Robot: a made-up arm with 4 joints.
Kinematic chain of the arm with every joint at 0, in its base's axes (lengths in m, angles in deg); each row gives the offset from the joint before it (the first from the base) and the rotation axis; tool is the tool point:
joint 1: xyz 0 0 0.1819 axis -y
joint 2: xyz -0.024 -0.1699 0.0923 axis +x
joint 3: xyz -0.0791 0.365 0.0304 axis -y
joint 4: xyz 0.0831 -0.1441 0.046 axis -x
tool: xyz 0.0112 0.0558 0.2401
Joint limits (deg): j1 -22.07..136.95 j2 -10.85..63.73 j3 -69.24..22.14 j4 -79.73..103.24
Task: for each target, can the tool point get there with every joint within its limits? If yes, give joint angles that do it. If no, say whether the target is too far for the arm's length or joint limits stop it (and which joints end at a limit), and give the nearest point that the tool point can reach.
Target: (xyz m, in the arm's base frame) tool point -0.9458 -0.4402 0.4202
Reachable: no: too far | nearest point -0.5491 -0.2592 0.3203 | short by 0.447 m
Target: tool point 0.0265 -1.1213 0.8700
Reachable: no: too far | nearest point 0.0164 -0.3871 0.6090 | short by 0.779 m
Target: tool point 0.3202 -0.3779 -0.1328
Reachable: no: joint limits stop it (at a limit: joint 1, joint 2, joint 3) | nearest point -0.0728 -0.3594 -0.0061 | short by 0.413 m
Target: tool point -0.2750 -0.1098 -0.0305
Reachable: yes | joints 121.96 -3.76 6.67 -59.17
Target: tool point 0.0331 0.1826 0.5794
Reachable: yes | joints 0.31 22.64 -18.61 51.06
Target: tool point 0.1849 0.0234 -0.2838
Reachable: no: joint limits stop it (at a limit: joint 1, joint 2, joint 3) | nearest point -0.1737 0.0466 -0.1840 | short by 0.373 m
